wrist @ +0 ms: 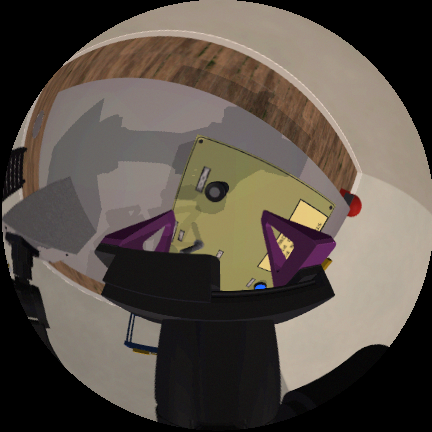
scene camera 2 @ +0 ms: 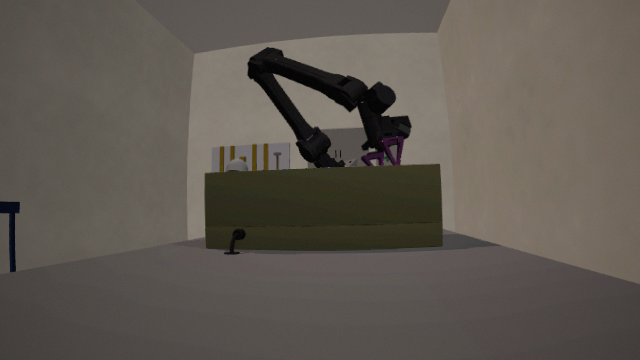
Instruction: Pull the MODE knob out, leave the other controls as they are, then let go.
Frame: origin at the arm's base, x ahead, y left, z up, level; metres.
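Seen in the pictures: gripper, fingertip midpoint: (wrist: 217, 214).
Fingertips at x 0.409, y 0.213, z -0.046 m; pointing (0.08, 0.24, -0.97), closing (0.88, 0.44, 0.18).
Pixels of each thing's top centre, then the offset from my fingertips to it. "pt": a spot on its surface instead. Level surfaces: height alone.
- black round MODE knob, top centre: (wrist: 214, 192) dx -0.008, dy +0.016, dz -0.023 m
- yellow-green panel, surface height: dz -0.069 m
- small label plate, surface spot: (wrist: 203, 179) pt dx -0.015, dy +0.016, dz -0.094 m
- grey lever, top centre: (wrist: 190, 256) dx +0.007, dy -0.103, dz -0.042 m
- blue round control, surface spot: (wrist: 260, 286) pt dx +0.168, dy -0.124, dz -0.009 m
- cream text label, surface spot: (wrist: 308, 215) pt dx +0.160, dy +0.050, dz -0.020 m
The black round MODE knob (wrist: 216, 191) stands on the yellow-green panel (wrist: 250, 172) in the wrist view, beside a small label plate (wrist: 203, 179) whose text is too small to read here. My gripper (wrist: 217, 214) (scene camera 2: 386, 165) is open, its two purple fingers wide apart. It is above the panel, with the knob beyond the fingertips and apart from both fingers. A grey lever (wrist: 192, 246) and a blue round control (wrist: 260, 286) also show on the panel. How far the knob stands out is hard to tell. The knob and panel do not show in scene camera 2.
A cream text label (wrist: 308, 215) is on the panel. A grey block (wrist: 55, 215) is at the left in the wrist view. A red round object (wrist: 354, 205) is at the right. The olive bench front (scene camera 2: 320, 200) hides the work surface in scene camera 2.
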